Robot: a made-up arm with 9 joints. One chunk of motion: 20 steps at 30 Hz.
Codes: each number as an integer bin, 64 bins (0 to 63) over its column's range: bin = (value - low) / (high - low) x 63, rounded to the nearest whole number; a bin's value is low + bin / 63 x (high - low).
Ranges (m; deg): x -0.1..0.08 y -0.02..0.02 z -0.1..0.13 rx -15..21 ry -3..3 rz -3..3
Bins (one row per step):
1: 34 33 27 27 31 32
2: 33 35 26 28 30 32
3: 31 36 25 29 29 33
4: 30 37 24 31 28 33
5: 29 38 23 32 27 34
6: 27 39 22 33 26 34
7: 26 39 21 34 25 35
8: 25 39 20 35 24 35
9: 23 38 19 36 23 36
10: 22 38 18 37 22 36
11: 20 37 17 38 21 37
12: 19 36 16 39 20 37
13: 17 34 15 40 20 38
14: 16 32 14 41 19 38
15: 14 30 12 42 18 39
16: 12 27 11 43 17 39
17: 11 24 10 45 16 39
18: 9 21 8 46 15 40
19: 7 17 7 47 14 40
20: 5 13 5 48 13 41
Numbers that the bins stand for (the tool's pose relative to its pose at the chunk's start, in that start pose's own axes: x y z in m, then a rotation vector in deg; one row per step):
1: -0.0029 0.0010 -0.0014 0.43 -0.05 0.05
2: -0.0057 0.0022 -0.0051 1.00 -0.14 0.05
3: -0.0114 0.0029 -0.0087 1.57 -0.24 0.14
4: -0.0143 0.0035 -0.0124 2.71 -0.33 0.14
5: -0.0171 0.0041 -0.0160 3.29 -0.43 0.24
6: -0.0229 0.0048 -0.0197 3.86 -0.52 0.24
7: -0.0257 0.0048 -0.0233 4.43 -0.62 0.33
8: -0.0286 0.0048 -0.0270 5.00 -0.71 0.33
9: -0.0343 0.0041 -0.0306 5.57 -0.81 0.43
10: -0.0371 0.0041 -0.0343 6.14 -0.90 0.43
11: -0.0429 0.0035 -0.0379 6.71 -1.00 0.52
12: -0.0457 0.0029 -0.0416 7.29 -1.10 0.52
13: -0.0514 0.0016 -0.0452 7.86 -1.10 0.62
14: -0.0543 0.0003 -0.0489 8.43 -1.19 0.62
15: -0.0600 -0.0010 -0.0562 9.00 -1.29 0.71
16: -0.0657 -0.0029 -0.0598 9.57 -1.38 0.71
17: -0.0686 -0.0048 -0.0635 10.71 -1.48 0.71
18: -0.0743 -0.0067 -0.0708 11.29 -1.57 0.81
19: -0.0800 -0.0092 -0.0744 11.86 -1.67 0.81
20: -0.0857 -0.0117 -0.0817 12.43 -1.76 0.90

